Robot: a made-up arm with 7 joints. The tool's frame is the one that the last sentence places.
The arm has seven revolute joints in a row. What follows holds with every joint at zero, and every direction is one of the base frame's.
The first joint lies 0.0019 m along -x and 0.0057 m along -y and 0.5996 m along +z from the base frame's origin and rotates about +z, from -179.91 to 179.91 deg.
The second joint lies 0.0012 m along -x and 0.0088 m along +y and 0.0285 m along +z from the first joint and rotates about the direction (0, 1, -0.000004), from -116.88 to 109.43 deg.
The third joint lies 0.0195 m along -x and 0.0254 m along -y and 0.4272 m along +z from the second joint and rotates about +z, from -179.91 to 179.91 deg.
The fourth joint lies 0.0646 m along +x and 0.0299 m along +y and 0.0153 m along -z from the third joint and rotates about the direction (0, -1, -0.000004), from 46.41 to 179.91 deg.
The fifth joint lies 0.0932 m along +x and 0.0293 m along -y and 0.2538 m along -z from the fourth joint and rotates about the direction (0, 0.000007, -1), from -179.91 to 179.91 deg.
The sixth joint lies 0.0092 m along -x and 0.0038 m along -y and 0.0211 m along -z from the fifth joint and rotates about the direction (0, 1, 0.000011), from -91.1 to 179.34 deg.
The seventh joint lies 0.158 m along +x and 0.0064 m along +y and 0.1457 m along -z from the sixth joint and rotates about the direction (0, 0.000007, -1), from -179.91 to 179.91 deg.
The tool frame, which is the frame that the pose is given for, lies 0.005 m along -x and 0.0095 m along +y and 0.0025 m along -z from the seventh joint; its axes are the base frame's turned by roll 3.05, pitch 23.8 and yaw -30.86 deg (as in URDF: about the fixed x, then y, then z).
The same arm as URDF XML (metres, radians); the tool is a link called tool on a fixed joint. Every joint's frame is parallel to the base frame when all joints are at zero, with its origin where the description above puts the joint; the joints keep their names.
<robot name="arm">
  <joint name="joint 1" type="revolute">
    <parent link="base"/>
    <child link="link1"/>
    <origin xyz="-0.0019 -0.0057 0.5996"/>
    <axis xyz="0 0 1"/>
    <limit lower="-3.14" upper="3.14"/>
  </joint>
  <joint name="joint 2" type="revolute">
    <parent link="link1"/>
    <child link="link2"/>
    <origin xyz="-0.0012 0.0088 0.0285"/>
    <axis xyz="0 1 0"/>
    <limit lower="-2.0399" upper="1.9099"/>
  </joint>
  <joint name="joint 3" type="revolute">
    <parent link="link2"/>
    <child link="link3"/>
    <origin xyz="-0.0195 -0.0254 0.4272"/>
    <axis xyz="0 0 1"/>
    <limit lower="-3.14" upper="3.14"/>
  </joint>
  <joint name="joint 4" type="revolute">
    <parent link="link3"/>
    <child link="link4"/>
    <origin xyz="0.0646 0.0299 -0.0153"/>
    <axis xyz="0 -1 0"/>
    <limit lower="0.81" upper="3.14"/>
  </joint>
  <joint name="joint 5" type="revolute">
    <parent link="link4"/>
    <child link="link5"/>
    <origin xyz="0.0932 -0.0293 -0.2538"/>
    <axis xyz="0 0 -1"/>
    <limit lower="-3.14" upper="3.14"/>
  </joint>
  <joint name="joint 6" type="revolute">
    <parent link="link5"/>
    <child link="link6"/>
    <origin xyz="-0.0092 -0.0038 -0.0211"/>
    <axis xyz="0 1 0"/>
    <limit lower="-1.59" upper="3.1301"/>
  </joint>
  <joint name="joint 7" type="revolute">
    <parent link="link6"/>
    <child link="link7"/>
    <origin xyz="0.158 0.0064 -0.1457"/>
    <axis xyz="0 0 -1"/>
    <limit lower="-3.14" upper="3.14"/>
  </joint>
  <joint name="tool_fixed" type="fixed">
    <parent link="link7"/>
    <child link="tool"/>
    <origin xyz="-0.005 0.0095 -0.0025" rpy="0.0532 0.4154 -0.5386"/>
  </joint>
  <link name="base"/>
  <link name="link1"/>
  <link name="link2"/>
  <link name="link3"/>
  <link name="link4"/>
  <link name="link5"/>
  <link name="link6"/>
  <link name="link7"/>
  <link name="tool"/>
</robot>

